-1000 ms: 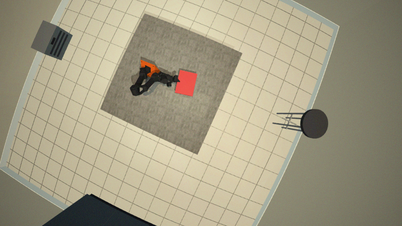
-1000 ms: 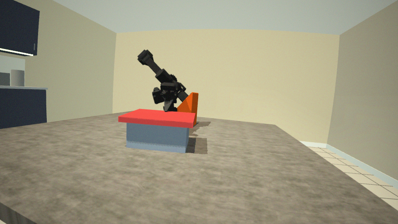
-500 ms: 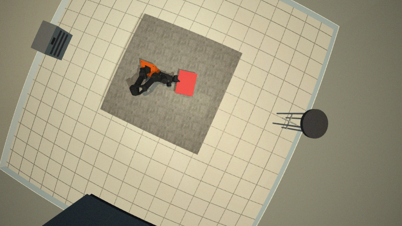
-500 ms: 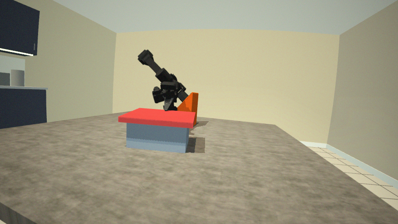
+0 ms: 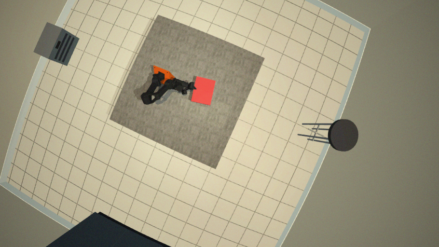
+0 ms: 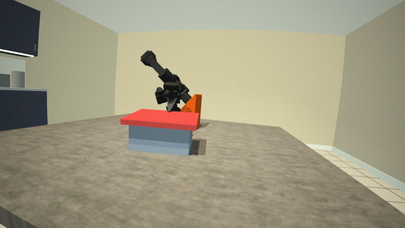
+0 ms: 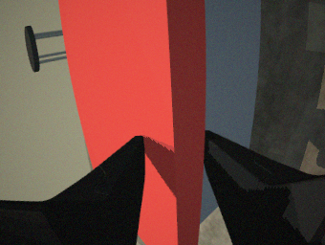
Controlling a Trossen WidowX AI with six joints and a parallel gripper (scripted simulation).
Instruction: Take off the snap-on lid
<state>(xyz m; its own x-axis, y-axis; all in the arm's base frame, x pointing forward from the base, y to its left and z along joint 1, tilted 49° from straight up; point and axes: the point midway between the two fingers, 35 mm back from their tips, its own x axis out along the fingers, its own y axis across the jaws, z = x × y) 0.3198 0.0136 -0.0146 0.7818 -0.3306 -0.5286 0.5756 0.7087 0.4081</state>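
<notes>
The red lid lies 8 cm ahead of my gripper tip and 2 cm to the left of it. The rest, counted from my gripper tip: blue-grey storage box: 7 cm ahead, 2 cm to the left, 6 cm below.
</notes>
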